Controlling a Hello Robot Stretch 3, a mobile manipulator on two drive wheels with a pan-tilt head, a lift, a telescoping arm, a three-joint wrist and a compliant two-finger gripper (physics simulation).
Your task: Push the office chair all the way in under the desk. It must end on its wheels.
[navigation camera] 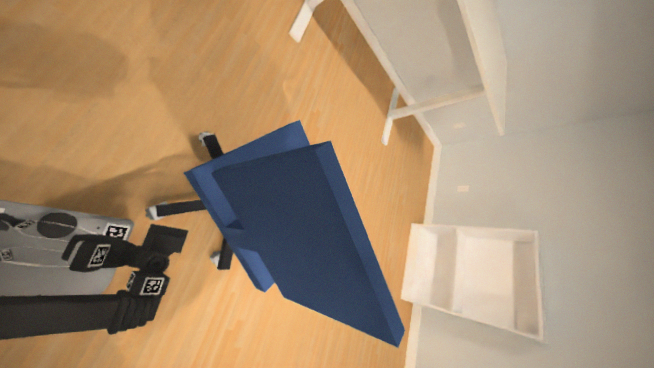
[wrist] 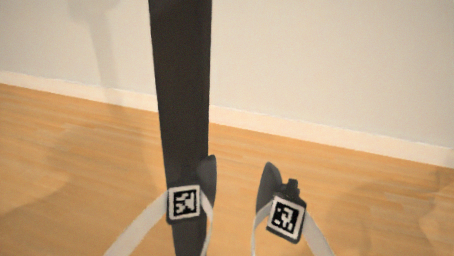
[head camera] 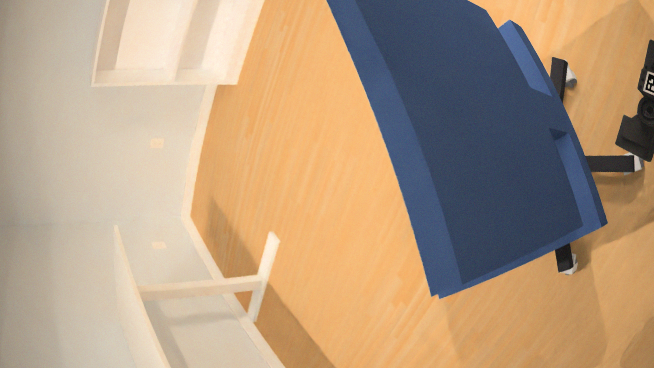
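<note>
The blue office chair (head camera: 480,150) (navigation camera: 300,220) stands upright on its black wheeled base, apart from the desk. Its tall back hides much of the seat and base. The white desk shows in part: its leg beam (head camera: 200,286) (navigation camera: 440,104) and thin top edge are at the lower left in the head view and the upper right in the navigation view. My gripper (wrist: 238,176) is open with nothing between its fingers. In the navigation view it is folded back over my base, away from the chair. The chair and desk do not show in the wrist view.
A white open shelf unit (head camera: 165,77) (navigation camera: 457,270) stands by the wall. One chair caster (head camera: 637,164) (navigation camera: 155,211) is close to the front of my grey base (navigation camera: 55,286). My black arm (navigation camera: 60,316) lies alongside the base. A dark post (wrist: 184,90) rises behind the left finger.
</note>
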